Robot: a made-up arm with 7 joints.
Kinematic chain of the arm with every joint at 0, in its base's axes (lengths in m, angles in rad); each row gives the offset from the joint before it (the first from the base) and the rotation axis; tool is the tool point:
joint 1: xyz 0 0 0.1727 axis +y
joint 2: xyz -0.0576 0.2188 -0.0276 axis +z
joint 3: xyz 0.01 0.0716 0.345 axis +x
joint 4: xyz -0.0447 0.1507 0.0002 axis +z
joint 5: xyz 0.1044 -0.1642 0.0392 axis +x
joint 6: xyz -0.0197 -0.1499 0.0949 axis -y
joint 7: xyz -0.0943 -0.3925 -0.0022 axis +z
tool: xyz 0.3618 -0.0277 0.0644
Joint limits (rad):
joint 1: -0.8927..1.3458
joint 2: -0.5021..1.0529
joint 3: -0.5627..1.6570
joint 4: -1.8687..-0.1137
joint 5: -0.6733..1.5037
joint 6: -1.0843..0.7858
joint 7: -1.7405..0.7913
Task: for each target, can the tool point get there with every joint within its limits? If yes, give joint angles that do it. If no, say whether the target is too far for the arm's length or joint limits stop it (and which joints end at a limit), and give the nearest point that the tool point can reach.
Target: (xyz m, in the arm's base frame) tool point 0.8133 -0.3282 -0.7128
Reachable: no: joint limits stop it (at a limit: joint 1, joint 2, joint 4, joint 5, joint 6) | nearest point 0.6626 -0.2498 -0.3853 | short by 0.369 m
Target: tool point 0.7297 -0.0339 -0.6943
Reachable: no: joint limits stop it (at a limit: joint 1, joint 2, joint 4, joint 5) | nearest point 0.6152 -0.0762 -0.3968 | short by 0.322 m
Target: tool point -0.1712 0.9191 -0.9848
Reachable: no: joint limits stop it (at a limit: joint 1, joint 3, joint 4, joint 7) | nearest point -0.2474 0.7746 -0.6714 | short by 0.353 m
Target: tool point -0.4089 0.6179 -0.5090
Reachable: yes | joints -0.7077 -0.0559 0.7984 -1.3248 0.9415 -0.7094 -1.0151
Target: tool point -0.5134 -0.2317 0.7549
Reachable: yes | joints 0.9788 0.0156 -0.1940 -0.9658 0.8228 -0.0288 -1.2478
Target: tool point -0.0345 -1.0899 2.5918
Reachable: no: too far | nearest point -0.0181 -0.4262 1.4405 | short by 1.329 m
